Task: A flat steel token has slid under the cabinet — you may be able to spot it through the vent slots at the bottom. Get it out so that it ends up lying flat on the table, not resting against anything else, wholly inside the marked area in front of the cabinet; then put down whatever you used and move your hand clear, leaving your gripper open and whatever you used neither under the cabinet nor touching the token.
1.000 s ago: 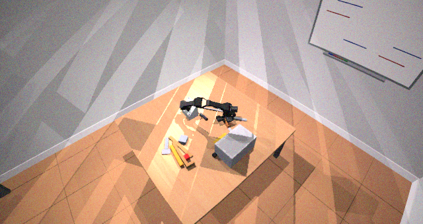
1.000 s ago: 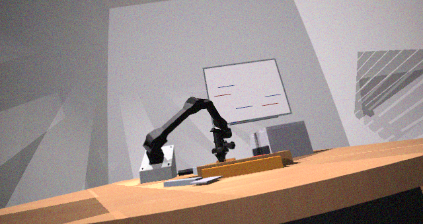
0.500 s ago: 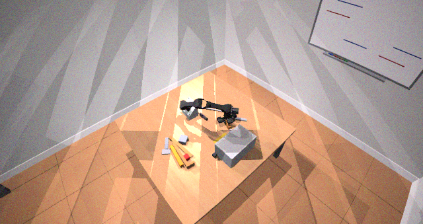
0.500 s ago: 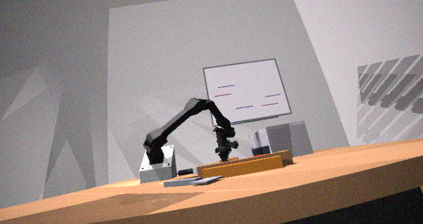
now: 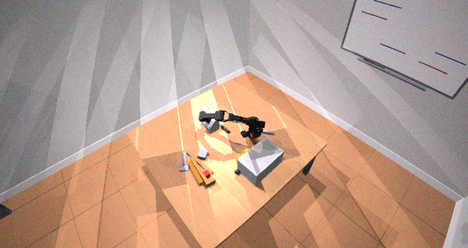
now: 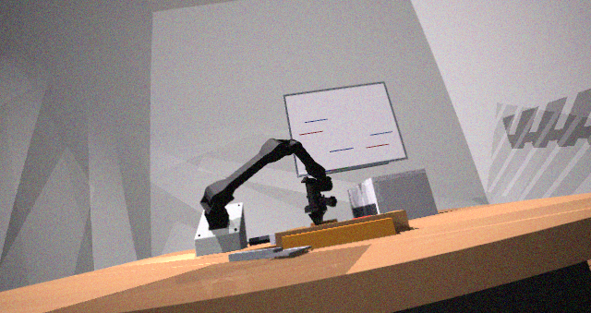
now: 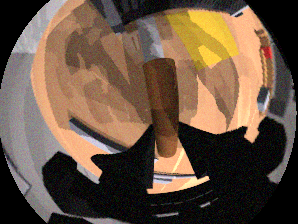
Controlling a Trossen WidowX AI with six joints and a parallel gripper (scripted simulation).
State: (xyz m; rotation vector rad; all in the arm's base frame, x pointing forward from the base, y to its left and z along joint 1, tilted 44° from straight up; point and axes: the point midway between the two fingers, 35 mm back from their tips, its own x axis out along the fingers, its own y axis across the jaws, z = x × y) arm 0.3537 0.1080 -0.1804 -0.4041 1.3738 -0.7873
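The grey bar lies 21 cm behind my gripper tip and 10 cm to the left of it. Round my gripper tip: thin wooden stick 49 cm to the right, 7 cm behind; red block 51 cm to the right, 6 cm ahead, 1 cm above; grey block 43 cm to the right, 11 cm behind, 1 cm above.
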